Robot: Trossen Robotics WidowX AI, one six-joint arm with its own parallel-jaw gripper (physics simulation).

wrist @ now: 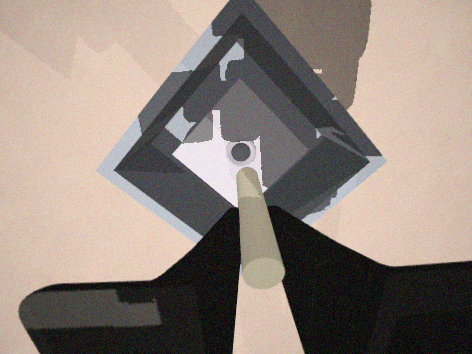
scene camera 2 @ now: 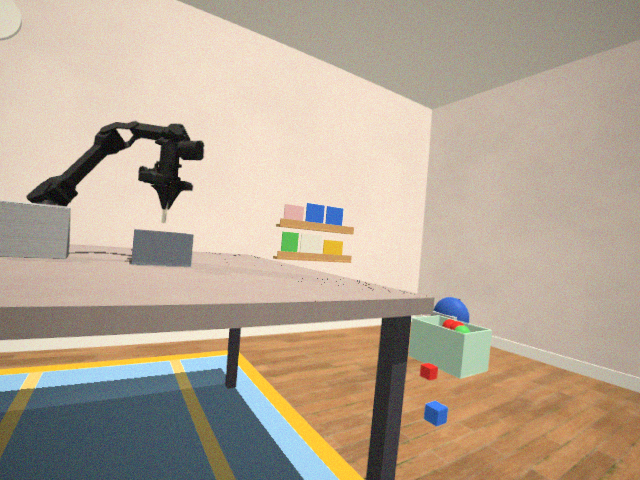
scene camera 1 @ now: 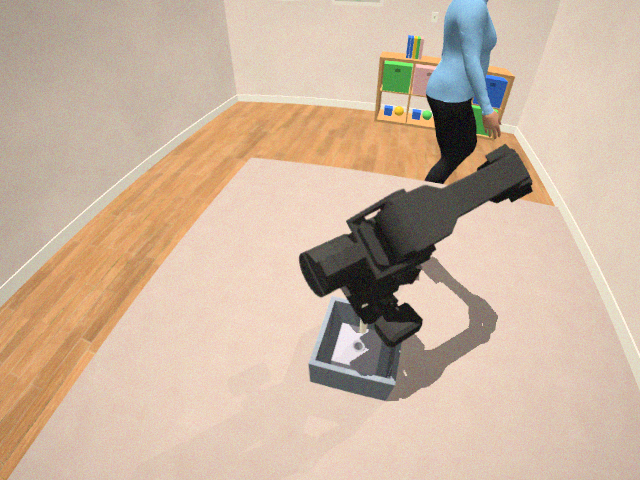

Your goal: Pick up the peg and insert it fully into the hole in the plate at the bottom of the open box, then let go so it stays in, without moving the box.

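Seen in the pictures: gripper, fingertip midpoint: (wrist: 253, 215) (scene camera 2: 165, 209) (scene camera 1: 363, 319); arm's base, origin of the base link: (scene camera 2: 42, 221).
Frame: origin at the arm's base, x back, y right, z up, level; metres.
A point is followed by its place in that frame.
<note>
My gripper (scene camera 2: 165, 207) {z 0.068, x -0.308, y 0.082 m} (wrist: 253, 215) {z 0.068, x -0.308, y 0.082 m} is shut on the peg and holds it above the open box. The pale yellow-green peg (scene camera 1: 363, 327) {z 0.048, x -0.313, y 0.080 m} (scene camera 2: 164, 215) {z 0.050, x -0.306, y 0.086 m} (wrist: 257, 235) {z 0.095, x -0.302, y 0.077 m} points down; in scene camera 2 its lower tip is a little above the box's rim. The blue-grey open box (scene camera 1: 351, 379) {z -0.023, x -0.387, y 0.088 m} (scene camera 2: 162, 248) {z -0.048, x -0.293, y 0.159 m} (wrist: 150, 212) {z -0.001, x -0.269, y 0.156 m} stands on the table. The white plate (scene camera 1: 341, 351) {z -0.041, x -0.324, y 0.113 m} (wrist: 205, 160) {z -0.041, x -0.285, y 0.106 m} lies at its bottom, partly in shadow. The round hole (scene camera 1: 358, 345) {z -0.056, x -0.298, y 0.080 m} (wrist: 241, 152) shows in the plate; in the wrist view the peg's tip appears just below it. Scene camera 2 hides the box's inside.
The table (scene camera 1: 232, 310) {z -0.099, x -0.236, y 0.392 m} (scene camera 2: 258, 310) {z -0.111, x -0.340, y 0.686 m} carries the box. A grey block (scene camera 2: 33, 229) {z -0.023, x 0.014, y 0.052 m} stands by the arm's base in scene camera 2. A person (scene camera 1: 462, 56) stands beyond the table before a shelf unit (scene camera 1: 378, 87). A green bin (scene camera 2: 439, 348) is on the floor.
</note>
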